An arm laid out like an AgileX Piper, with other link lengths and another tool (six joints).
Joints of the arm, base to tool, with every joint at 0 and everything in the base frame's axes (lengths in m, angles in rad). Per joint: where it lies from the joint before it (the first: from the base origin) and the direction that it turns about. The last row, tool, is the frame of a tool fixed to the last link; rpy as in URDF.
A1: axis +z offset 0 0 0.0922
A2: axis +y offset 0 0 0
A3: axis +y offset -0.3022 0 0.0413
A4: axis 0.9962 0 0.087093 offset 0.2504 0 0.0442
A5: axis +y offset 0 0 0
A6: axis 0.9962 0 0.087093 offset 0.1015 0 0.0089
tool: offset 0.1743 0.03 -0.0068 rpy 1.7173 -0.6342 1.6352
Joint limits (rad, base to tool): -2.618..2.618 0..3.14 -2.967..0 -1.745..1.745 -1.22..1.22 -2.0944..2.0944
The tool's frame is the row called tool.
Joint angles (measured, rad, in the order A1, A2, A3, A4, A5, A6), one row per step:
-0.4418 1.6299 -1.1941 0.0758 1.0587 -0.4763
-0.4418 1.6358 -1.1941 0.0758 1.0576 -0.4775
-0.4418 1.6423 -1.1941 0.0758 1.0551 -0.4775
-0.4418 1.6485 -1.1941 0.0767 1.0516 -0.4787
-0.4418 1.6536 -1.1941 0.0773 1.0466 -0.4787
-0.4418 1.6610 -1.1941 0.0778 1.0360 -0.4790
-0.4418 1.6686 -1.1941 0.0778 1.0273 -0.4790
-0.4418 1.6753 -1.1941 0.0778 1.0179 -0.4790
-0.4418 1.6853 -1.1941 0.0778 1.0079 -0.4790
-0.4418 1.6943 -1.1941 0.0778 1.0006 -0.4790
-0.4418 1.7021 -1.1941 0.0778 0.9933 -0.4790
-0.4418 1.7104 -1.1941 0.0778 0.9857 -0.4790
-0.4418 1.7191 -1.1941 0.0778 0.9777 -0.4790
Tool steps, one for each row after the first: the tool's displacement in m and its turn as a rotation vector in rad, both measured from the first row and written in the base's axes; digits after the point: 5 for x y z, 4 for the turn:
0.00001 -0.00006 -0.00187 0.0018 0.0044 0.0011
0.00037 -0.00025 -0.00391 0.0035 0.0080 0.0009
0.00105 -0.00039 -0.00582 0.0051 0.0102 0.0015
0.00213 -0.00078 -0.00739 0.0055 0.0101 0.0010
0.00446 -0.00186 -0.00965 0.0043 0.0071 0.0003
0.00625 -0.00279 -0.01203 0.0036 0.0063 -0.0003
0.00823 -0.00382 -0.01411 0.0022 0.0040 -0.0010
0.01018 -0.00484 -0.01729 0.0019 0.0041 -0.0017
0.01149 -0.00553 -0.02018 0.0025 0.0058 -0.0022
0.01284 -0.00625 -0.02269 0.0025 0.0064 -0.0027
0.01422 -0.00698 -0.02537 0.0026 0.0071 -0.0033
0.01565 -0.00775 -0.02820 0.0027 0.0079 -0.0038

